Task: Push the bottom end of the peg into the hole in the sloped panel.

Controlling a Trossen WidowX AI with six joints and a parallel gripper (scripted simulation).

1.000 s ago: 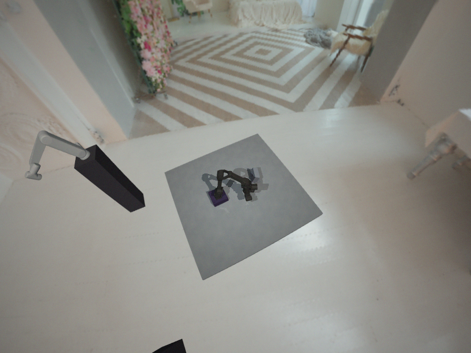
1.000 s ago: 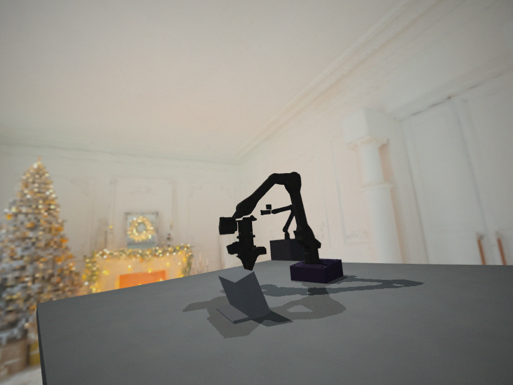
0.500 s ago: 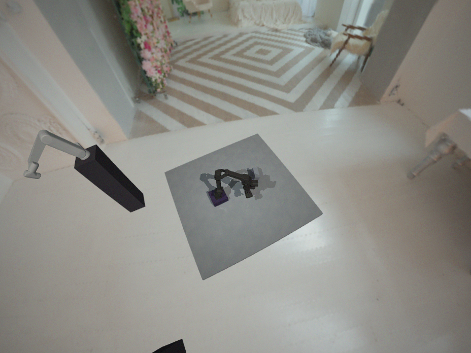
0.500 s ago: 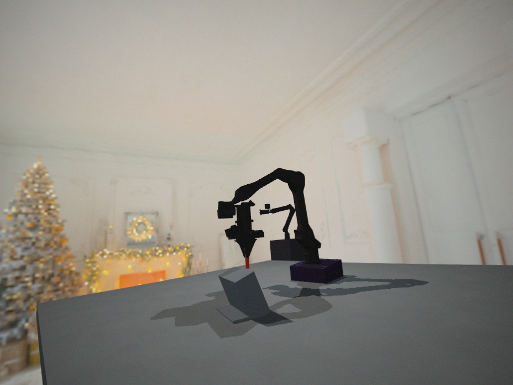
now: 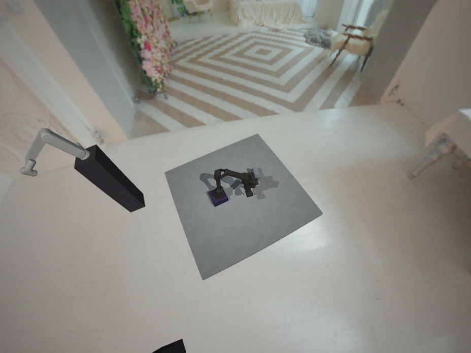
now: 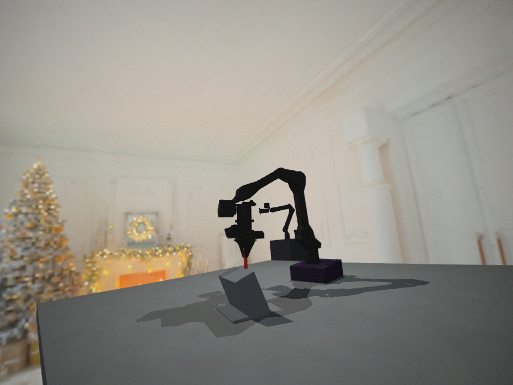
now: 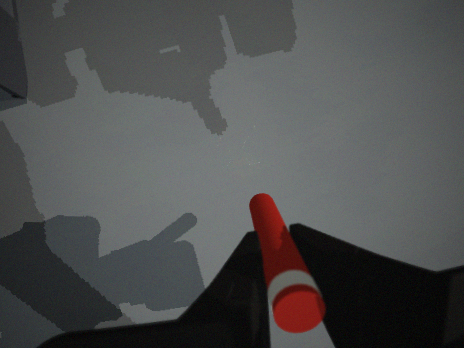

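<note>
Now: gripper tip 17 cm short of the grey sloped panel, 19 cm to the right of it and 7 cm above it. Round my gripper tip: round red peg (2 cm above).
</note>
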